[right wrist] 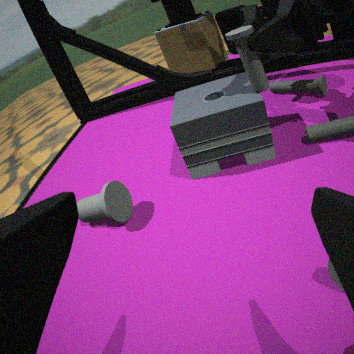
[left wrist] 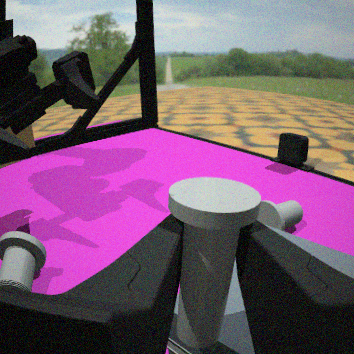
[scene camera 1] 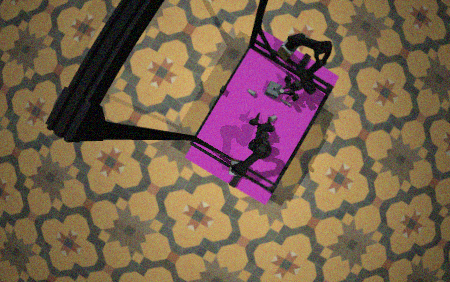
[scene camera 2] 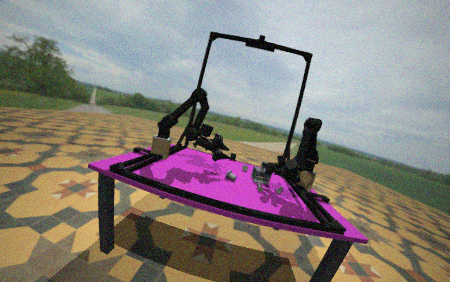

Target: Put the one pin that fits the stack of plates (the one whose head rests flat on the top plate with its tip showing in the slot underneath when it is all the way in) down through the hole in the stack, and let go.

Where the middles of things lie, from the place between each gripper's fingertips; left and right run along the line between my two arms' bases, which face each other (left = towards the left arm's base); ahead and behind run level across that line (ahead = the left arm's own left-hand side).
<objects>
Now: right hand 23 cm to the right of the grey stack of plates [left wrist: 234,325] and 9 cm above it.
My left hand is 4 cm past the grey stack of plates, 3 cm to the right of it and 8 cm above it.
</objects>
